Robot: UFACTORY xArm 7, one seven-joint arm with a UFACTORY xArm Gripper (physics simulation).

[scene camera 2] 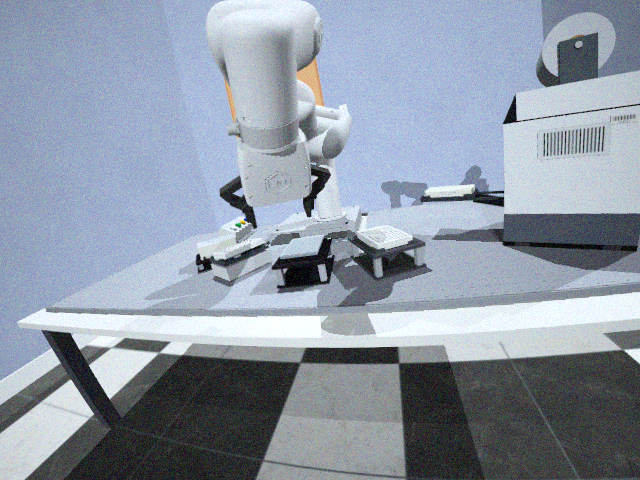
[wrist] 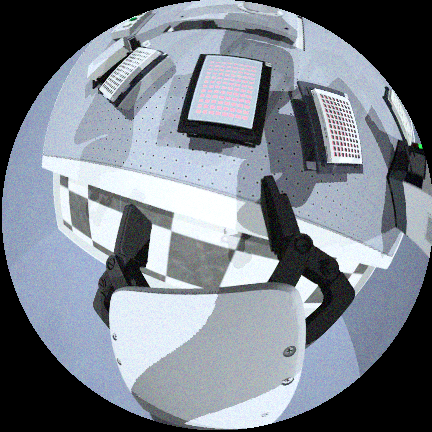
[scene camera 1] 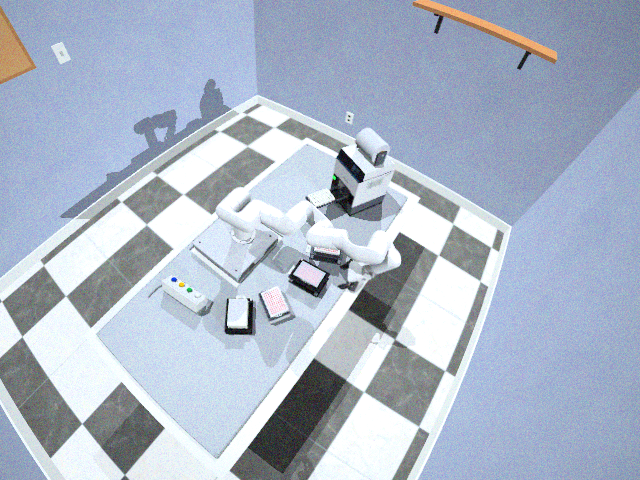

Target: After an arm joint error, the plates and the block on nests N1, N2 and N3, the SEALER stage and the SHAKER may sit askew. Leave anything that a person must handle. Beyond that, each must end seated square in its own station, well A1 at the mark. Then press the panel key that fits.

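Note:
My gripper (scene camera 1: 347,276) (scene camera 2: 280,219) (wrist: 195,201) is open and empty, above the table's front edge beside the middle nest. A pink plate with a pale cover (scene camera 1: 310,275) (scene camera 2: 302,246) (wrist: 227,90) lies on black nest N1 (wrist: 220,137), roughly parallel to it. A white plate with red wells (scene camera 1: 326,249) (scene camera 2: 385,236) (wrist: 340,127) lies on grey nest N3 (scene camera 2: 379,251) (wrist: 310,125); its seating is unclear. Another red-welled plate (scene camera 1: 274,302) (wrist: 124,75) lies on a white-based station. A white block (scene camera 1: 237,313) sits in a black nest. The sealer stage (scene camera 1: 320,197) (scene camera 2: 449,191) bears a white plate.
The key panel (scene camera 1: 186,294) (scene camera 2: 237,225) has blue, yellow, green and white keys. The sealer (scene camera 1: 369,183) (scene camera 2: 571,175) stands at one end, with a green light on its front. The arm's base plate (scene camera 1: 232,253) is behind the nests. The arm partly covers N3 in scene camera 1.

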